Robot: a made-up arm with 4 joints. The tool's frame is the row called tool.
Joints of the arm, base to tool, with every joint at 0 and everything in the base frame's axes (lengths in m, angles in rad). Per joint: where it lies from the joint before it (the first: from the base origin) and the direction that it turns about. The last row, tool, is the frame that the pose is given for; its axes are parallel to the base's.
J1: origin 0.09 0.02 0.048 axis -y
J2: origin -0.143 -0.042 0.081 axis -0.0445 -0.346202 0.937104
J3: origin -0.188 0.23 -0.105 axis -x
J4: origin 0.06 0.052 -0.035 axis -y
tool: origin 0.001 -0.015 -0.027
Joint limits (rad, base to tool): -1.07..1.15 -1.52..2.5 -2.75..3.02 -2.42..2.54
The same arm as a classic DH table. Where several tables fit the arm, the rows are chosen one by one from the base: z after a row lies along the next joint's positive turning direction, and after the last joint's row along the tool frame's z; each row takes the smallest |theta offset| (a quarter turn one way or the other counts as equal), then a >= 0, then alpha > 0; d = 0 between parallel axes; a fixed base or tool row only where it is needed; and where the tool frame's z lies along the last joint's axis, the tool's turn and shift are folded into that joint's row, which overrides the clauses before.
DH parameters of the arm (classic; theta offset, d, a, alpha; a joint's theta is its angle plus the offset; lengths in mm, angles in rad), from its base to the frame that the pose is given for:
base (fixed): 0 48 90 1.5708
J1: 0.0475 -10.4 -139 -1.2173
J2: 1.5544 -84.9 179.4 -1.5263
J3: -1.2169 135.9 -35 1.5708
J4: -1.5708 -37 1 -1.5708
tool (fixed): 0 -27 0 0
Joint limits (rad, base to tool): -1.07..1.15 -1.52..2.5 -2.75..3.02 -2.42..2.54

